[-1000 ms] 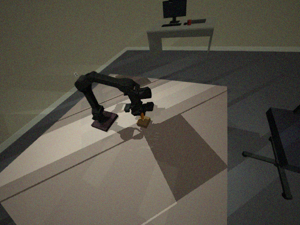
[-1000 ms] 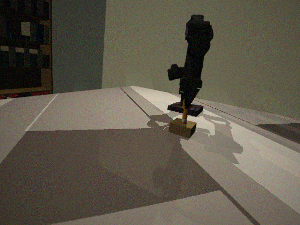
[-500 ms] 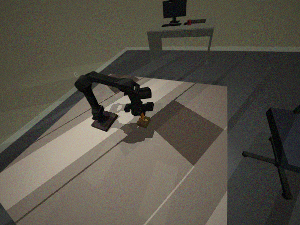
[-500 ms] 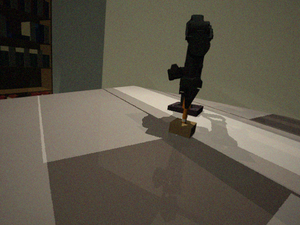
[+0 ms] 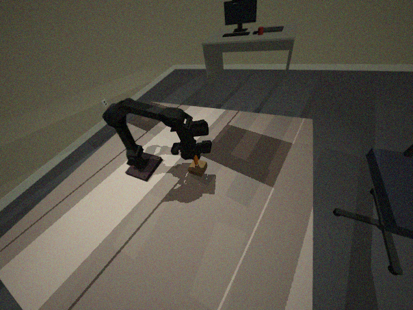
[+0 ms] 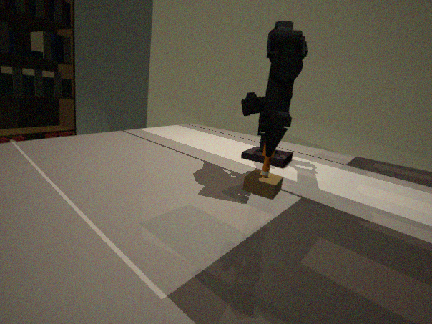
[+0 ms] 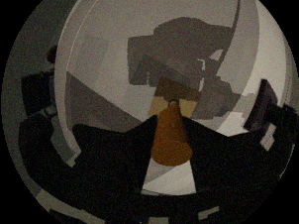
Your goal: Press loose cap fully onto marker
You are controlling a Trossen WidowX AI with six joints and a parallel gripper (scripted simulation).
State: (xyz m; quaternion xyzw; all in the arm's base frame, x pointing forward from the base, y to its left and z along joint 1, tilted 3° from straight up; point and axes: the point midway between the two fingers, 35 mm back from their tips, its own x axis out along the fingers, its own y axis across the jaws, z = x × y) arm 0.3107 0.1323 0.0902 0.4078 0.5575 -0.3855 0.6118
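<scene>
My gripper tip is 30 mm below the orange cap. From my gripper tip the other things lie so: thin pale band (10 mm behind, 40 mm below); then holder block (10 mm behind, 70 mm below).
</scene>
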